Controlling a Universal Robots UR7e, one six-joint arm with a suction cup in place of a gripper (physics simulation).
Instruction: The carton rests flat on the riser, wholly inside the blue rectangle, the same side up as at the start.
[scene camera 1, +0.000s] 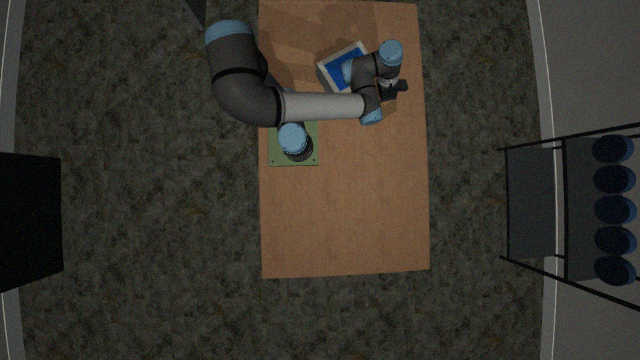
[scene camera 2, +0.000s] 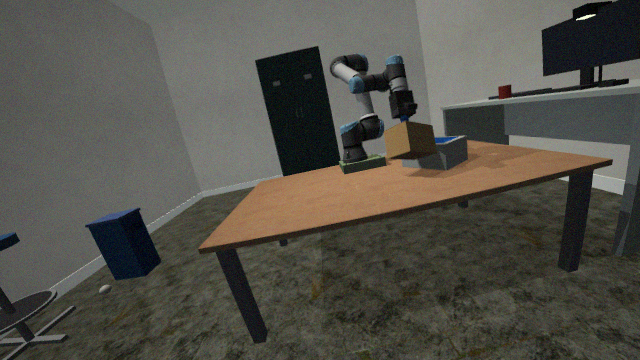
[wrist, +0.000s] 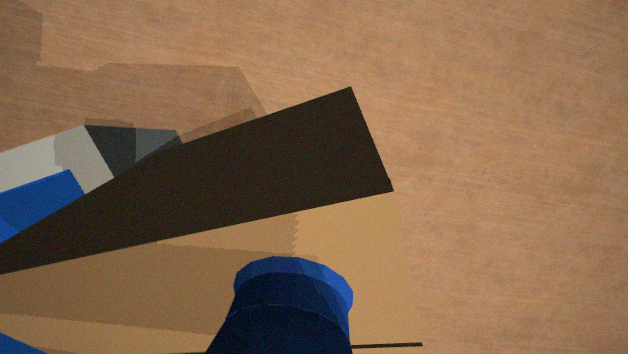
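Pixels of known places: end effector, tool point: (scene camera 2: 405, 126) (wrist: 294, 266); arm's base, origin of the base link: (scene camera 2: 355, 160).
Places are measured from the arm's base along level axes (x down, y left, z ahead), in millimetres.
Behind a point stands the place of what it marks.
Observation:
The brown carton (scene camera 1: 389, 106) @[y 86, x -161, z 426 mm] (scene camera 2: 410, 141) @[y 101, x -121, z 475 mm] (wrist: 360, 245) @[y 110, x -200, z 431 mm] hangs from my suction cup (scene camera 2: 404, 119) (wrist: 292, 300), which is pressed on its top face. In scene camera 2 the carton is above the table and looks slightly tilted. It overlaps the near left part of the grey riser (scene camera 1: 329, 79) @[y 283, x -73, z 200 mm] (scene camera 2: 454, 153) @[y 346, x -14, z 431 mm] (wrist: 30, 165) @[y 315, x -73, z 428 mm] in that view; whether they touch is unclear. The riser stands turned at an angle on the table, with the blue rectangle (scene camera 1: 336, 73) @[y 308, x -73, z 238 mm] (scene camera 2: 446, 140) @[y 342, x -73, z 388 mm] (wrist: 45, 195) @[y 310, x -73, z 405 mm] on top, partly hidden by the arm and carton. The cup is hidden in scene camera 1.
The wooden table (scene camera 1: 350, 215) @[y -388, x 47, z 208 mm] (scene camera 2: 320, 205) @[y -313, x 47, z 474 mm] carries the arm's green base plate (scene camera 1: 274, 150) @[y 2, x 8, z -119 mm] (scene camera 2: 364, 165) @[y 17, x 19, z 103 mm]. My forearm (scene camera 1: 322, 106) @[y 2, x -522, z 89 mm] passes over the table beside the riser. A desk (scene camera 2: 565, 117) with a red mug (scene camera 2: 505, 91) and a monitor stands behind at the right.

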